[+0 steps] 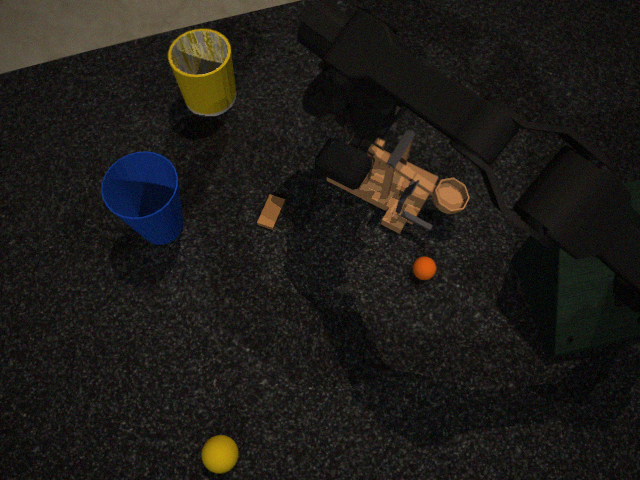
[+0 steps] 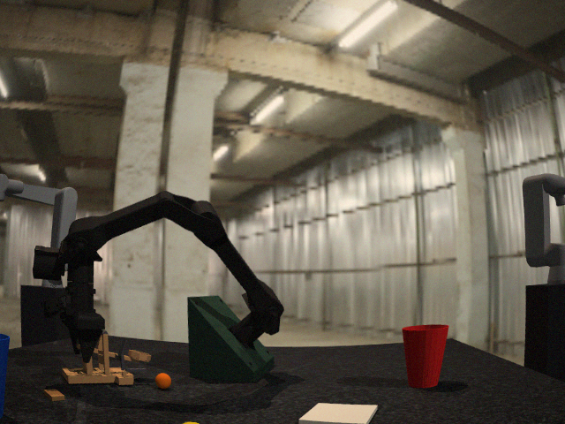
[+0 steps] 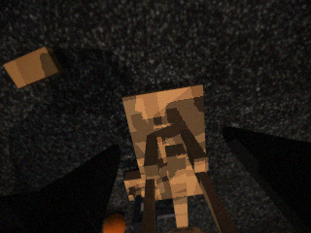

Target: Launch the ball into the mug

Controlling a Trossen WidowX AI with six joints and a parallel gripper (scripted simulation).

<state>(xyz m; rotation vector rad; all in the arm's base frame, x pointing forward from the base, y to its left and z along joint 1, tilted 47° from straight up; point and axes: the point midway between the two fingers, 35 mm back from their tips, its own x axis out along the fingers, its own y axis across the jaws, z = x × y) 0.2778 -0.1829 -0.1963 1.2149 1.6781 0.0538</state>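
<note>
My gripper tip is now 17 cm to the right of the orange ball, 4 cm past it and 3 cm above it. The rest, counted from my gripper tip: small wooden block: 14 cm ahead, 4 cm to the left, 4 cm below; yellow mug: 20 cm ahead, 19 cm to the right, 2 cm below; catapult: 6 cm to the left, 5 cm behind.
</note>
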